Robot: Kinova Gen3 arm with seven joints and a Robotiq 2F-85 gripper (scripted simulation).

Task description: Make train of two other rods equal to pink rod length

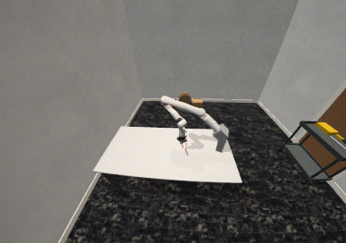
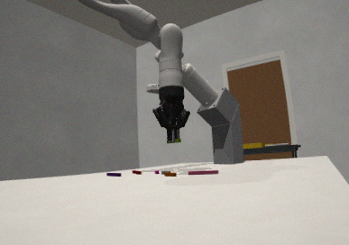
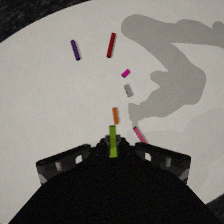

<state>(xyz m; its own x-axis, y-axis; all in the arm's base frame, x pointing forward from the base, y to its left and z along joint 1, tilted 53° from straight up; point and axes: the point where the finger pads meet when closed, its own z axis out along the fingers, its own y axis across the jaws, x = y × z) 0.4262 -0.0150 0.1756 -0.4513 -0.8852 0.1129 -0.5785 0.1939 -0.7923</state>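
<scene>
Right now my hand is 2 cm past the orange rod, 2 cm to the left of it and 11 cm above it. Also, from my hand: pink rod: 4 cm behind, 8 cm to the left, 11 cm below; then grey rod: 9 cm behind, 5 cm to the right, 11 cm below; then lime rod: 1 cm below.
</scene>
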